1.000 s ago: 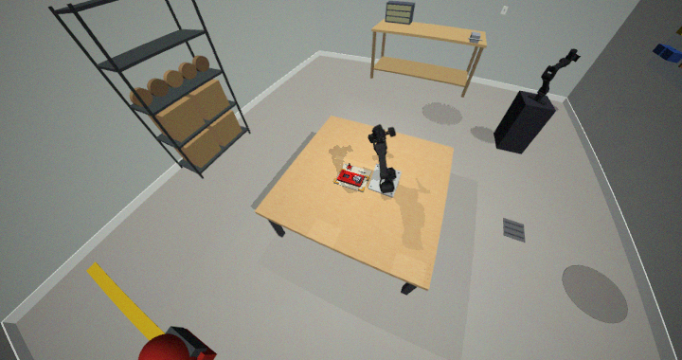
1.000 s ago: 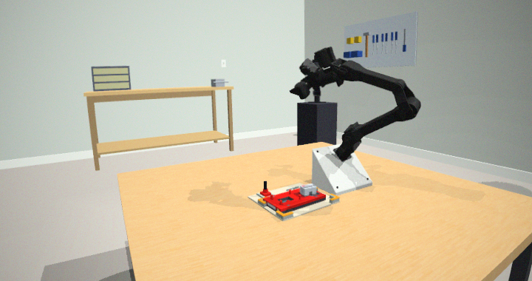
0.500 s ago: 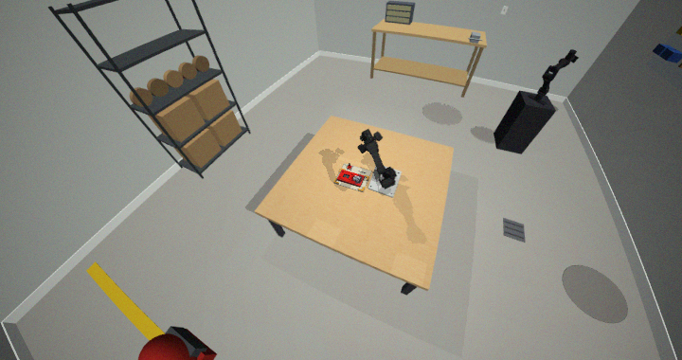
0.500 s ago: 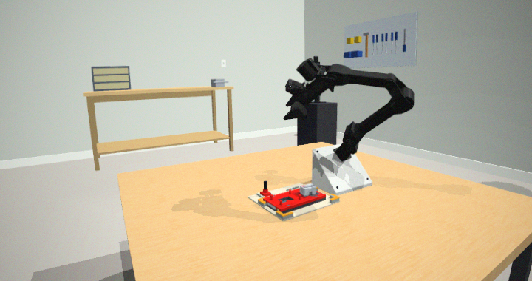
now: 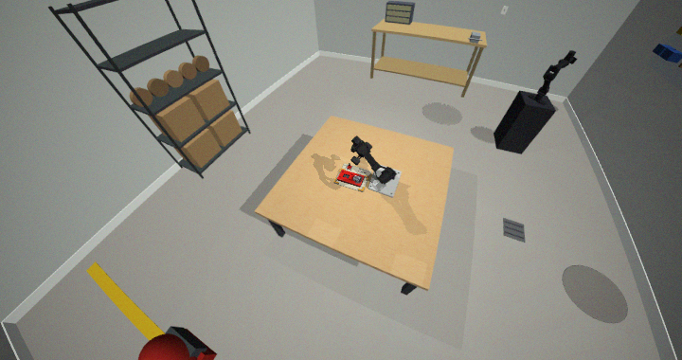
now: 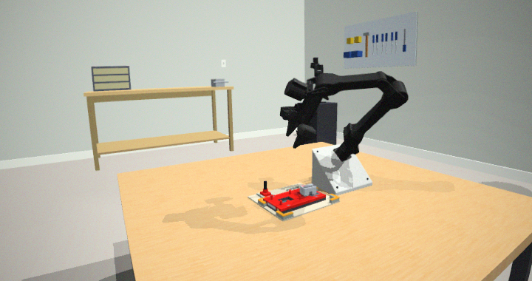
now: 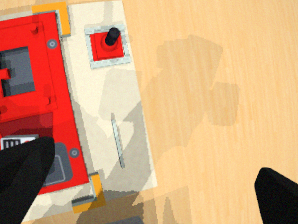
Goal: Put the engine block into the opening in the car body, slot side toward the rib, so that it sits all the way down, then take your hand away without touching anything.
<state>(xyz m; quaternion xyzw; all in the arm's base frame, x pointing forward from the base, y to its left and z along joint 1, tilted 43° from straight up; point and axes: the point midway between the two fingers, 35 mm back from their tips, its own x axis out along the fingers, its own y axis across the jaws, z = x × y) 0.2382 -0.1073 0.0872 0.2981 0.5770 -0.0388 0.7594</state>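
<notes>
Now: the grey engine block 170 mm below my gripper tip and 100 mm to the left of it.
</notes>
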